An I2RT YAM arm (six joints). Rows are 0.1 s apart.
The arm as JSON. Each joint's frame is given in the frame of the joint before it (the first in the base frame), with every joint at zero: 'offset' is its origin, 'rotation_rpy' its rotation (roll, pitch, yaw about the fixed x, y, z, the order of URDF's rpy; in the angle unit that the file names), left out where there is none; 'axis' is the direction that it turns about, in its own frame. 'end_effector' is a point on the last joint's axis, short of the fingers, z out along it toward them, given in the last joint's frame.
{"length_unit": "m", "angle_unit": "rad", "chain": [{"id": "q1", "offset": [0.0, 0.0, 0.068], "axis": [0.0, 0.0, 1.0]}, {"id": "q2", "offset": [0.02, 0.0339, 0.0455], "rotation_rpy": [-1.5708, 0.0, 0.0], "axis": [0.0, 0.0, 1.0]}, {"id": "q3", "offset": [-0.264, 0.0, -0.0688], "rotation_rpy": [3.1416, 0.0, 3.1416], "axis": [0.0, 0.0, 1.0]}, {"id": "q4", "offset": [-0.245, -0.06, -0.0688], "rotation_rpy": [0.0, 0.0, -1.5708], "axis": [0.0, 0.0, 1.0]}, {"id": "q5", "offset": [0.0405, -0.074, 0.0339], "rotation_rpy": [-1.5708, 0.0, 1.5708], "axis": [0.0, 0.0, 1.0]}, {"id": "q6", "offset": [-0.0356, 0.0, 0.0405], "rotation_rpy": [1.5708, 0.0, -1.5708], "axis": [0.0, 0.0, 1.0]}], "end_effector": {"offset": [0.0, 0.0, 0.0], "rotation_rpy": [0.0, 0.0, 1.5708]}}
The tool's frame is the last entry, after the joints.
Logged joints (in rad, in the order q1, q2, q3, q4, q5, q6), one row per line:
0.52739, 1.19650, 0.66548, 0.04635, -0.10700, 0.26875
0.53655, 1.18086, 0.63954, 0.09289, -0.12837, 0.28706
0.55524, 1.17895, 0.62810, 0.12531, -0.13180, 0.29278
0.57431, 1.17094, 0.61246, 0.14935, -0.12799, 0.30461
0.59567, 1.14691, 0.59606, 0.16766, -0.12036, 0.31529
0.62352, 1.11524, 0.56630, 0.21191, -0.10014, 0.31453
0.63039, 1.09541, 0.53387, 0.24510, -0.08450, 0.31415
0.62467, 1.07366, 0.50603, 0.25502, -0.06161, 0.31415
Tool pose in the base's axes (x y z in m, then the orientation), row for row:
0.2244, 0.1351, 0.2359, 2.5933, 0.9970, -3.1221
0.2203, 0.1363, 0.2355, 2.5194, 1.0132, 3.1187
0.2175, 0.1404, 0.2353, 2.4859, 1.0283, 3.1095
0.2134, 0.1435, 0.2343, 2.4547, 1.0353, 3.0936
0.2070, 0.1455, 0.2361, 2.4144, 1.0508, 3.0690
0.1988, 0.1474, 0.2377, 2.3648, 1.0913, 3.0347
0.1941, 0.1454, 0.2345, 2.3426, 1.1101, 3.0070
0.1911, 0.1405, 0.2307, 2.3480, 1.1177, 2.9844
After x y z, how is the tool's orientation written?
As angles about the fixed x, y, z axes (roll, pitch, yaw), in radians.
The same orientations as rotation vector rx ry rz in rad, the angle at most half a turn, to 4 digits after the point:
-0.3392, 2.0799, 0.5969
-0.3414, 2.0485, 0.6443
-0.3556, 2.0260, 0.6687
-0.3597, 2.0118, 0.6886
-0.3634, 1.9875, 0.7087
-0.3729, 1.9385, 0.7207
-0.3662, 1.9170, 0.7166
-0.3436, 1.9132, 0.6931

